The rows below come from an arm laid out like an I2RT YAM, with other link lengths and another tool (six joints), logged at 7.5 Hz.
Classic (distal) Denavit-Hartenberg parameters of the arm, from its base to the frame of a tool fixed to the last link. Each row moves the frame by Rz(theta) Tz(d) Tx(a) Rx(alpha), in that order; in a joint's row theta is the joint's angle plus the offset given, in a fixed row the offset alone. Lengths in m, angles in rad.
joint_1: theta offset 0  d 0.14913  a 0.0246  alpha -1.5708
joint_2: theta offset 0  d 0  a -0.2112  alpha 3.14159
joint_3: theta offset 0.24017  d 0  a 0.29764  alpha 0
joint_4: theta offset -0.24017  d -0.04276  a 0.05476  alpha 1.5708
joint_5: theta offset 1.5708  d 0.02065  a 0  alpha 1.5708
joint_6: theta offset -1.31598  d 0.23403  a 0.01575  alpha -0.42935
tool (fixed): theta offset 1.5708  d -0.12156  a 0  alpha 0
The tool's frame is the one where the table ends.
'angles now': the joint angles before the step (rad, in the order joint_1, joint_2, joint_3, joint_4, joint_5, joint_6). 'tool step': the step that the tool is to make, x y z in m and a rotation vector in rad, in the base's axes. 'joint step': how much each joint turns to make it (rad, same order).
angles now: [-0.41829, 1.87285, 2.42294, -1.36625, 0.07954, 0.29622]
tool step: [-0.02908, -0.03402, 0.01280, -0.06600, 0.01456, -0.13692]
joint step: [-0.07477, -0.04501, 0.00002, -0.02901, 0.09040, -0.00039]
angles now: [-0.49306, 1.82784, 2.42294, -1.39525, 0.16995, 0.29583]
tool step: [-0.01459, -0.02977, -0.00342, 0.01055, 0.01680, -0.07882]
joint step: [-0.07935, -0.00191, -0.00571, -0.01602, -0.00077, 0.00000]
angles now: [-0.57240, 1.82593, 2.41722, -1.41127, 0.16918, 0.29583]
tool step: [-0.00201, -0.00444, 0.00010, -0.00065, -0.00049, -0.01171]
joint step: [-0.01143, 0.00001, 0.00000, 0.00077, 0.00039, 0.00002]
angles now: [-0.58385, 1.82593, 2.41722, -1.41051, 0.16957, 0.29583]
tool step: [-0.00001, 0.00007, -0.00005, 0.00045, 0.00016, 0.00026]
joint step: [0.00001, 0.00001, 0.00001, -0.00038, -0.00038, 0.00002]
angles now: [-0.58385, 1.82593, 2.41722, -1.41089, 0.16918, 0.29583]
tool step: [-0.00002, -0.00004, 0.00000, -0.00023, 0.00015, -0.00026]
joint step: [0.00001, 0.00004, 0.00007, -0.00003, 0.00039, 0.00001]
